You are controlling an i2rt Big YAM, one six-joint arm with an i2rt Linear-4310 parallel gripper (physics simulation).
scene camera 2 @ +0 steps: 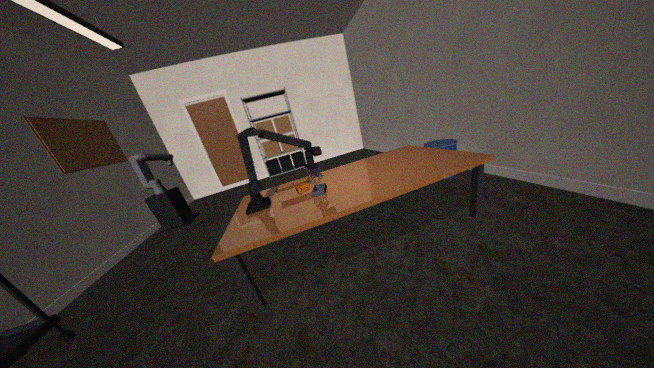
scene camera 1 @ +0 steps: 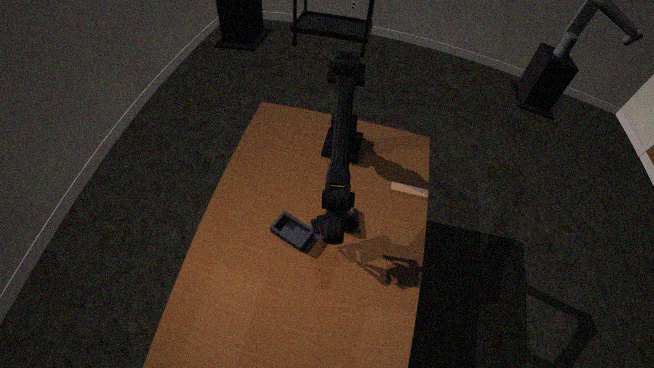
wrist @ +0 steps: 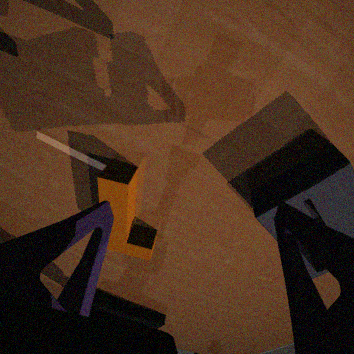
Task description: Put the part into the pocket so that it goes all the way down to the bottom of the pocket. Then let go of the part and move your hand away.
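Where they show: gripper, fingertip midpoint: (scene camera 2: pixel 313 176) (wrist: pixel 191 210); arm's base, origin of the base link: (scene camera 2: pixel 258 203).
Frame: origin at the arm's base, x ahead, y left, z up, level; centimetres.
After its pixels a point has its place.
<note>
The part is an orange L-shaped block (scene camera 2: pixel 302 188) {x 34.5, y 8.3, z -2.0 cm} (wrist: pixel 117 200) {x 38.1, y 10.6, z 0.2 cm} lying on the table; in scene camera 1 the arm hides it. The blue-grey block with the pocket (scene camera 1: pixel 287 241) {x 50.5, y -9.1, z -0.9 cm} (scene camera 2: pixel 319 192) {x 44.6, y -15.7, z -0.4 cm} (wrist: pixel 330 192) {x 49.4, y -4.5, z 0.8 cm} sits apart from it. Its pocket faces up and looks empty in scene camera 1. My gripper (scene camera 1: pixel 334 228) {x 45.8, y 6.1, z 5.8 cm} (scene camera 2: pixel 313 173) {x 45.8, y 6.1, z 5.8 cm} (wrist: pixel 191 210) {x 45.8, y 6.1, z 5.8 cm} is open and empty above the table. In the wrist view the left fingertip overlaps the part's left edge, and the right finger covers some of the pocket block. How high the fingertips are is hard to tell.
A pale strip (scene camera 1: pixel 410 189) lies near the table's (scene camera 1: pixel 240 300) {x 76.5, y -18.7, z -2.8 cm} right edge in scene camera 1. Dark shadows of the arm fall across the table top. A second arm on a dark pedestal (scene camera 1: pixel 547 80) (scene camera 2: pixel 170 207) and a blue barrel (scene camera 2: pixel 442 144) stand away from the table.
</note>
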